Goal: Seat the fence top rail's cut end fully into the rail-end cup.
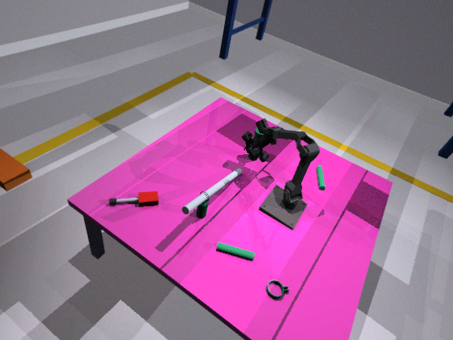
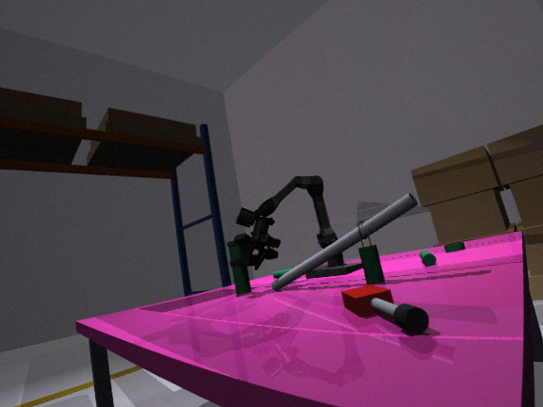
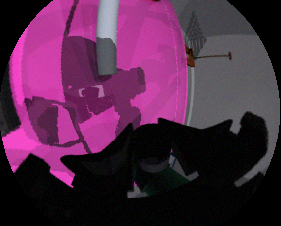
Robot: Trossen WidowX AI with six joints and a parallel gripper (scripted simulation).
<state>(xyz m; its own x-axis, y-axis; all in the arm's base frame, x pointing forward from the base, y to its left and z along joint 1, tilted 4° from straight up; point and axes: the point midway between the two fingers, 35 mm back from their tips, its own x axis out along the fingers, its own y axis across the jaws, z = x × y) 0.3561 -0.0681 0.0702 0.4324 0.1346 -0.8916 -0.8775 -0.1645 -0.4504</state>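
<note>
The rail-end cup lies 30 mm to the right of my gripper tip, 30 mm above it and 10 mm behind it. From my gripper tip the other things lie so: red-headed hammer 660 mm to the left, 150 mm ahead, 80 mm below; then small green post 440 mm to the left, 110 mm behind, 20 mm above.
</note>
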